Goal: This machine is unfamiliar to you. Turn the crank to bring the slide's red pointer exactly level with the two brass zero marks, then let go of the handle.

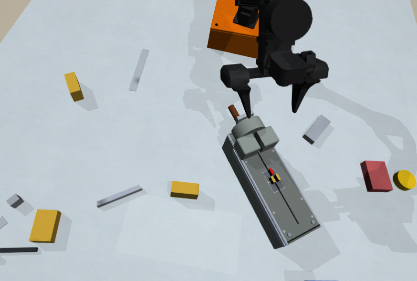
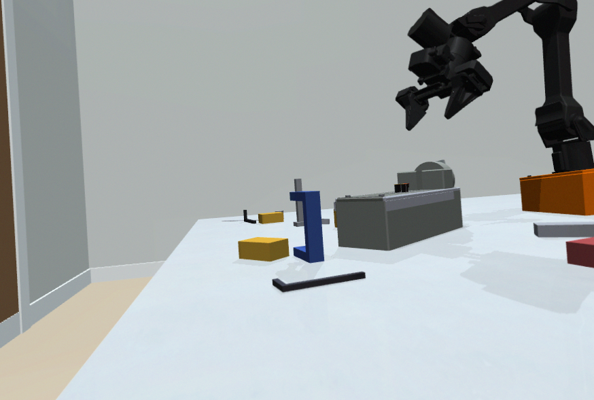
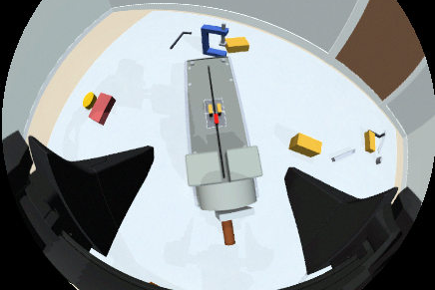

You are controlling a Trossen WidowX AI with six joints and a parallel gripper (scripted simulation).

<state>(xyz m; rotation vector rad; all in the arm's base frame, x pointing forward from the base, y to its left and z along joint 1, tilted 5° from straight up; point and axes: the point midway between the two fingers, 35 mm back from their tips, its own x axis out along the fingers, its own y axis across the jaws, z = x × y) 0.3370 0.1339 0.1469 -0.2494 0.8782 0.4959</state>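
The brown handle is 6 cm behind my gripper tip, 6 cm to the right of it and 14 cm below it. The rest, counted from my gripper tip: red pointer: 6 cm ahead, 5 cm to the left, 11 cm below; grey block: 15 cm behind, 16 cm to the left, 19 cm below; blue clamp: 24 cm ahead, 20 cm to the left, 14 cm below.
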